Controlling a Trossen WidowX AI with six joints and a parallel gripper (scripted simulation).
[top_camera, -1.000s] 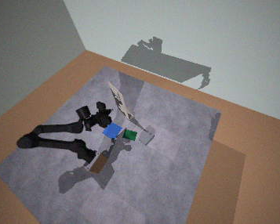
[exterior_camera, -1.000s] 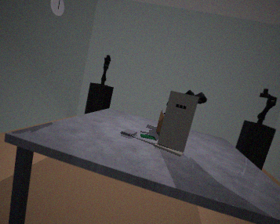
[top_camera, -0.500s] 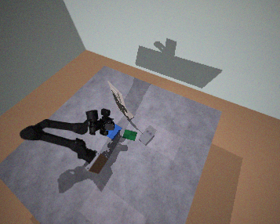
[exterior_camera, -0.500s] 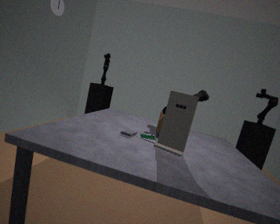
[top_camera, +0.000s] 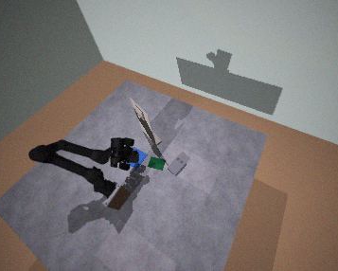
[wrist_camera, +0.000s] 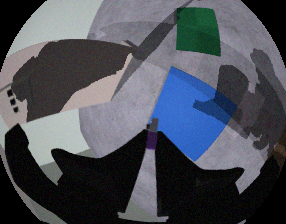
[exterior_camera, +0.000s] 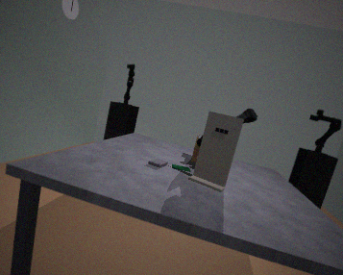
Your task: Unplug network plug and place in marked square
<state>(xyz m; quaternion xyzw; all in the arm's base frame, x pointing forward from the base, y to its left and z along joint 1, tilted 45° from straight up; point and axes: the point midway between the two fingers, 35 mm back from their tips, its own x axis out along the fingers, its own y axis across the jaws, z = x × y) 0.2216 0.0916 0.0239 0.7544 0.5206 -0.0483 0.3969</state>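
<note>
The blue square lies 8 cm below my gripper tip and 1 cm behind it. Round my gripper tip: beige panel (17 cm ahead, 8 cm above, 2 cm to the left); then plug (right at my gripper tip); then green tile (15 cm to the right, 8 cm below, 5 cm ahead).
</note>
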